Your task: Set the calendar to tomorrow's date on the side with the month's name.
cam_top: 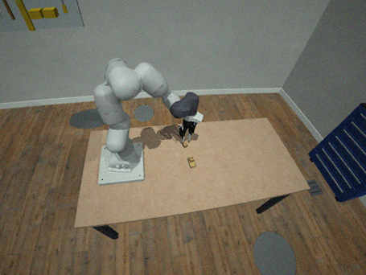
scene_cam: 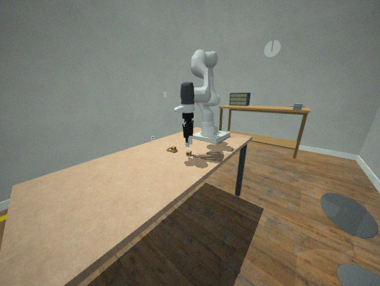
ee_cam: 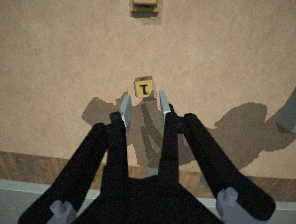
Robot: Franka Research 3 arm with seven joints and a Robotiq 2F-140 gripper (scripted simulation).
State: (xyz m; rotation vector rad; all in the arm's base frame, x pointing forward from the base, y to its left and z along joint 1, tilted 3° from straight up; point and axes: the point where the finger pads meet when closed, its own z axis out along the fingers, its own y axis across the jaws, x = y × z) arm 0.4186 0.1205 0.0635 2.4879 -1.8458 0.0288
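Right now my hand is 9 cm above the wooden digit cube. The rest, counted from my hand: wooden tray: 3 cm ahead, 16 cm to the right, 10 cm below.
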